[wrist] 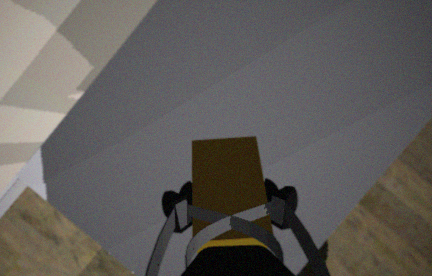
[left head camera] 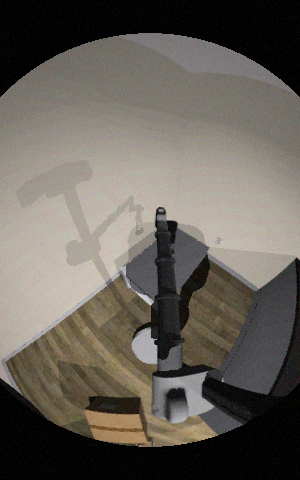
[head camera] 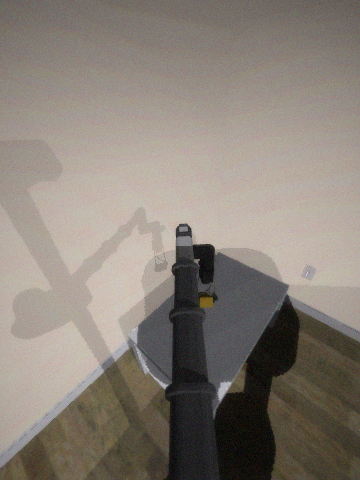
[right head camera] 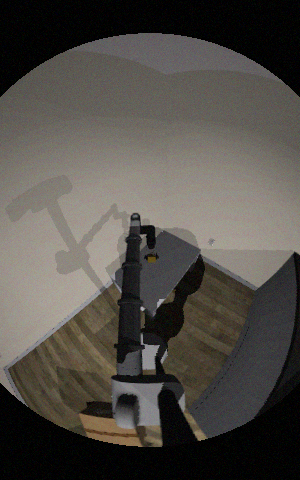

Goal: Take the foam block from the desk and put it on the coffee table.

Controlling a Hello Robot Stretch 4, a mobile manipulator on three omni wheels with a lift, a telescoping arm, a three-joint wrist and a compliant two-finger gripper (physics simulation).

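Places are measured from the robot's base along level axes (x ahead, y down, z left), in millimetres.
Pixels of known places: gripper, fingertip midpoint: [wrist: 228, 195] [head camera: 205, 301] [right head camera: 151, 258]; robot's base, origin of the base link: [left head camera: 151, 344] [right head camera: 146, 349].
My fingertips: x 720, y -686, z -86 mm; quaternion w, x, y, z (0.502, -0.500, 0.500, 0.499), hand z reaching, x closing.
For each thing: its top centre in the pictures, then the offset to it from my fingertips. Level surfaces: height alone.
- foam block, middle of its top: [wrist: 228, 207] [head camera: 205, 293] [right head camera: 150, 253] dz +0, dx +5, dy -57 mm
- grey rectangular table top, its level: dy +263 mm
- wall outlet, middle of its top: [head camera: 311, 266] dz -809, dx +449, dy +256 mm
The foam block [head camera: 206, 301] [right head camera: 152, 259] [wrist: 227, 175] is yellow, and looks brown in shade in the wrist view. My gripper [wrist: 228, 195] is shut on it, one fingertip against each long side. The block points down and away from the wrist. Below it is a grey rectangular table top [head camera: 250, 295] [left head camera: 192, 250] [right head camera: 175, 260] [wrist: 300, 90], which seems to be the coffee table. The block hangs over this top; how large the gap is I cannot tell. In the left head camera view the arm hides the block. I cannot tell whether the desk is in view.
Pale walls meet behind the table, with a wall outlet [head camera: 308, 272] to its right. A large dark grey piece of furniture [left head camera: 270, 330] [right head camera: 255, 345] stands at the right. An orange-brown box-like cabinet [left head camera: 116, 422] [right head camera: 100, 425] and a white round object [left head camera: 145, 345] are nearer my base.
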